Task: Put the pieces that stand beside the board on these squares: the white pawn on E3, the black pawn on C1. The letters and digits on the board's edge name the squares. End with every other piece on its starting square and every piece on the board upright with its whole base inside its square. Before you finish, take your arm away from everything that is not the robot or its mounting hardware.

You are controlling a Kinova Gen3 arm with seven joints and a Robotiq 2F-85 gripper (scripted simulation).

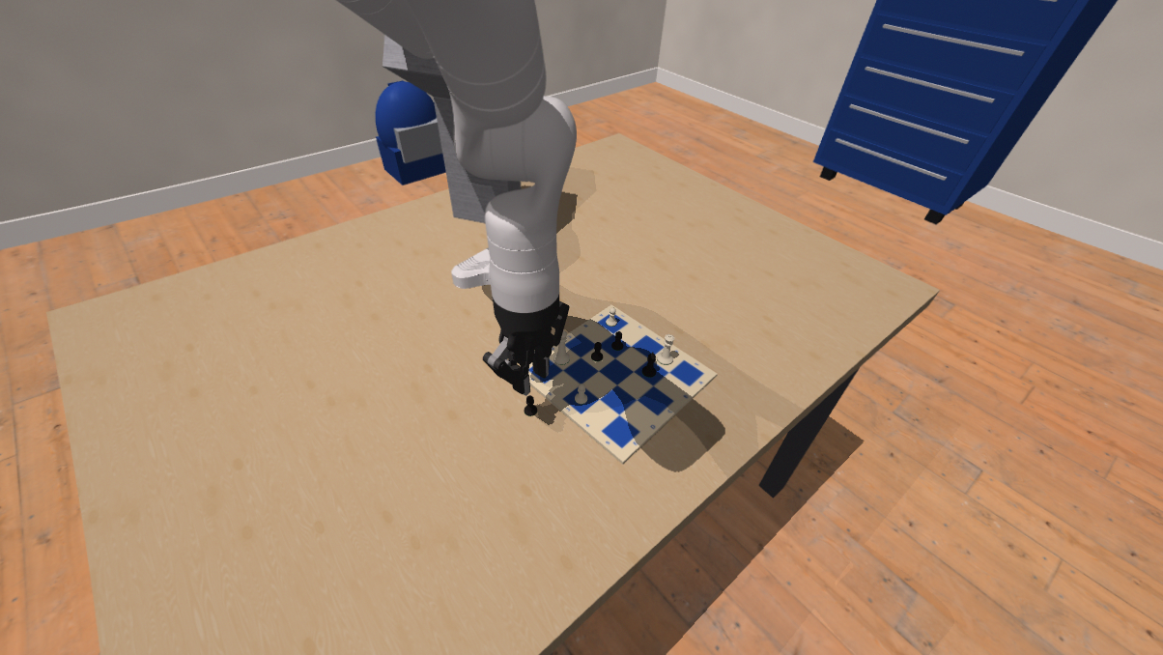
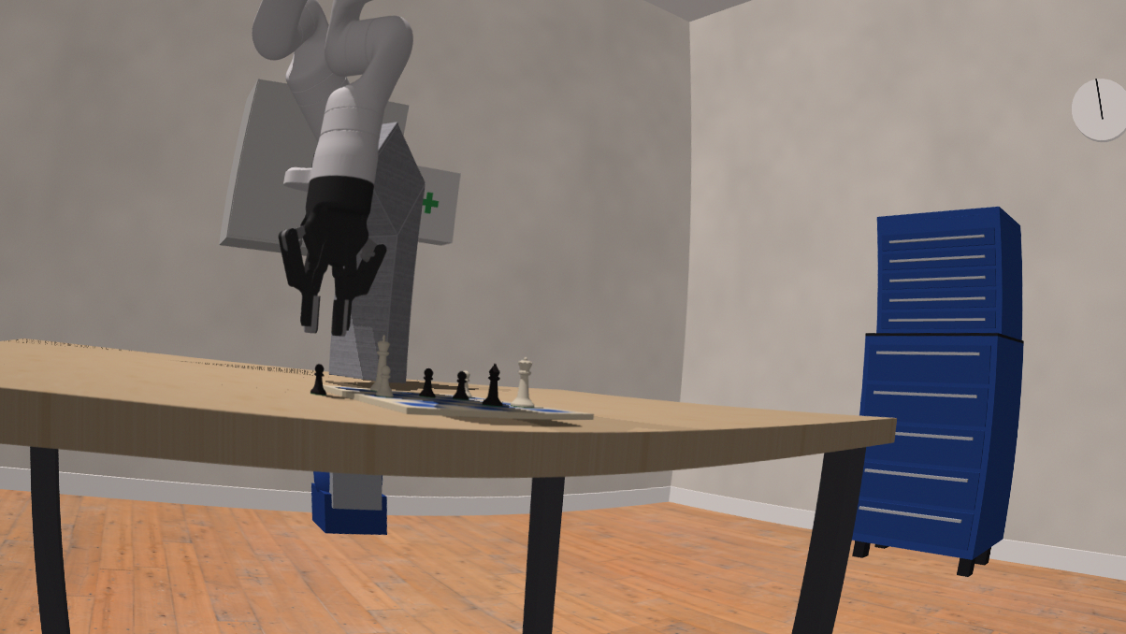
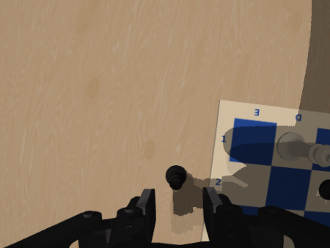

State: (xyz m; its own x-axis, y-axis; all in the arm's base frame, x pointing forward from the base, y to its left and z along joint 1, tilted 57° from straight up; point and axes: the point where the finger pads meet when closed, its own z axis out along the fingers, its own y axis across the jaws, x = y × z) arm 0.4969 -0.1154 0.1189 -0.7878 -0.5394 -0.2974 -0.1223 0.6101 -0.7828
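The white king is 40 mm behind my hand, 90 mm to the left of it and 40 mm below it. The rest, counted from my hand: white queen (70 mm ahead, 210 mm to the left, 50 mm below); cream chessboard (40 mm ahead, 140 mm to the left, 80 mm below); black bishop (70 mm ahead, 170 mm to the left, 50 mm below).
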